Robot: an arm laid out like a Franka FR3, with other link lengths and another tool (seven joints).
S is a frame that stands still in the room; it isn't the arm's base.
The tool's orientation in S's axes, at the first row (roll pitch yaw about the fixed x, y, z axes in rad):
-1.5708 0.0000 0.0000
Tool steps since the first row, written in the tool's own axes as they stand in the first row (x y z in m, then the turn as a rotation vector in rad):
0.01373 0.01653 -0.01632 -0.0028 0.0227 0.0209
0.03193 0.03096 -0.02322 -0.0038 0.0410 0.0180
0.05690 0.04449 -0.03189 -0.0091 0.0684 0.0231
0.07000 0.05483 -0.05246 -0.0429 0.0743 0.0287
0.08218 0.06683 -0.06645 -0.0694 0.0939 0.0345
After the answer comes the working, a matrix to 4 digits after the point.
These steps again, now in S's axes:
0.01373 -0.01632 -0.01653 -0.0028 0.0209 -0.0227
0.03193 -0.02322 -0.03096 -0.0038 0.0180 -0.0410
0.05690 -0.03189 -0.04449 -0.0091 0.0231 -0.0684
0.07000 -0.05246 -0.05483 -0.0429 0.0287 -0.0743
0.08218 -0.06645 -0.06683 -0.0694 0.0345 -0.0939

The tool's axes in the first row as the columns of a matrix, in S's axes (rounded; the answer above uses it unrounded):
1.0000 0.0000 0.0000
0.0000 0.0000 1.0000
0.0000 -1.0000 0.0000

